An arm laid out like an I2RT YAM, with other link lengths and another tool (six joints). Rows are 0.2 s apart.
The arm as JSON. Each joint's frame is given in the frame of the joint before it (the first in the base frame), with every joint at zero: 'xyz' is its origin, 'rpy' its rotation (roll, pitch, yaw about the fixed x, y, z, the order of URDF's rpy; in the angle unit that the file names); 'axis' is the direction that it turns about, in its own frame. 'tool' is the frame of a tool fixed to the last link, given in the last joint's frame.
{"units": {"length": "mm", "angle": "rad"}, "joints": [
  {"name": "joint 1", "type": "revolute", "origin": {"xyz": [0.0, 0.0, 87.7], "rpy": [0.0, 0.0, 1.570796]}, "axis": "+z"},
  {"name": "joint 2", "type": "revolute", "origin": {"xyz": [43.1, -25.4, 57.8], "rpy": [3.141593, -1.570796, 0.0]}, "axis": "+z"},
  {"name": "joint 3", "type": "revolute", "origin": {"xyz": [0.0, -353.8, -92.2], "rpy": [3.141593, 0.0, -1.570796]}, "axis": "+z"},
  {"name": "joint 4", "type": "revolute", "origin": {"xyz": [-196.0, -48.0, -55.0], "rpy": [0.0, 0.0, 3.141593]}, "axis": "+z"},
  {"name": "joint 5", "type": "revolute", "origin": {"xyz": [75.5, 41.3, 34.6], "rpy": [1.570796, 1.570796, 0.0]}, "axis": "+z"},
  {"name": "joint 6", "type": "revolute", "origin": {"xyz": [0.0, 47.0, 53.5], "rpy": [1.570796, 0.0, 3.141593]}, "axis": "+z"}
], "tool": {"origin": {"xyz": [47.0, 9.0, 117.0], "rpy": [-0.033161, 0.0, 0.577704]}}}
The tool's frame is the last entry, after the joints.
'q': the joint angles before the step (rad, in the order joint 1, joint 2, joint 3, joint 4, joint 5, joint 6). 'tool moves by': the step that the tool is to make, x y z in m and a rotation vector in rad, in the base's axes. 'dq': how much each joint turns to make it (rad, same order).
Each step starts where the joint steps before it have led.
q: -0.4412 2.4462 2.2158 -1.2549 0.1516 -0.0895
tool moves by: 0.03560 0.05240 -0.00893 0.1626 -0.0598 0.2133
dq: 0.0649 -0.0023 -0.0001 -0.0041 -0.1850 -0.1335
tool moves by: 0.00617 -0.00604 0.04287 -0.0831 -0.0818 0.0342
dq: 0.0072 -0.0767 0.0134 0.0160 0.0435 -0.0332
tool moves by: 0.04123 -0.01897 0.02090 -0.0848 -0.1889 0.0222
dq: -0.0046 -0.0114 0.0130 0.1827 0.0023 -0.0286
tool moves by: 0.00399 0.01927 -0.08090 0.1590 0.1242 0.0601
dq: 0.0000 0.1427 0.0080 -0.0404 -0.1160 -0.0259
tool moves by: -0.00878 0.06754 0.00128 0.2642 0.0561 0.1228
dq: 0.0359 0.0114 0.0663 -0.2124 -0.2380 -0.0549
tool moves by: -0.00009 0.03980 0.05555 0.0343 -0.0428 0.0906
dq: 0.0569 -0.0641 0.1186 -0.1640 -0.0480 -0.0325
